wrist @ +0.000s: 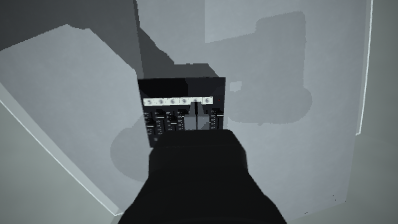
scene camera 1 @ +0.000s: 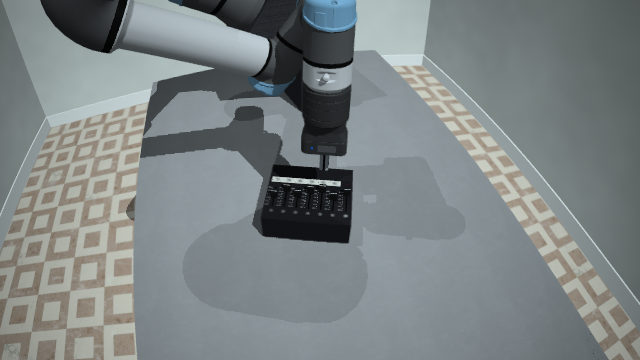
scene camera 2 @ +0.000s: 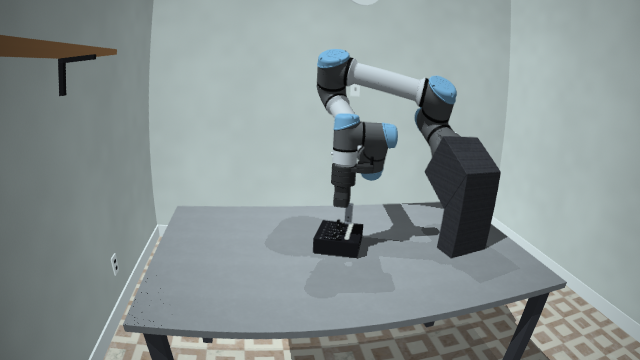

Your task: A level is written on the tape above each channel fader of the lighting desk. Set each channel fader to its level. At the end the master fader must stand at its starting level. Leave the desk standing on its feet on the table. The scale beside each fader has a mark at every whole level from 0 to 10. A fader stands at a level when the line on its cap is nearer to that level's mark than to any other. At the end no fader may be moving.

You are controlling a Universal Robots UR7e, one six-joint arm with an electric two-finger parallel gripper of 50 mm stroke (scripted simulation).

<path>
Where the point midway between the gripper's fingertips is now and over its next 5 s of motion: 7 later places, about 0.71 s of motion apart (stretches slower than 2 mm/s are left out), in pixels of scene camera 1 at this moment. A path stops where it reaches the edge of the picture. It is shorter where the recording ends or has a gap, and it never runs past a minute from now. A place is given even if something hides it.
The gripper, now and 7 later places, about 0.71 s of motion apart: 324, 166; 323, 168; 323, 173; 323, 175; 323, 178; 323, 180; 323, 184; 323, 188
</path>
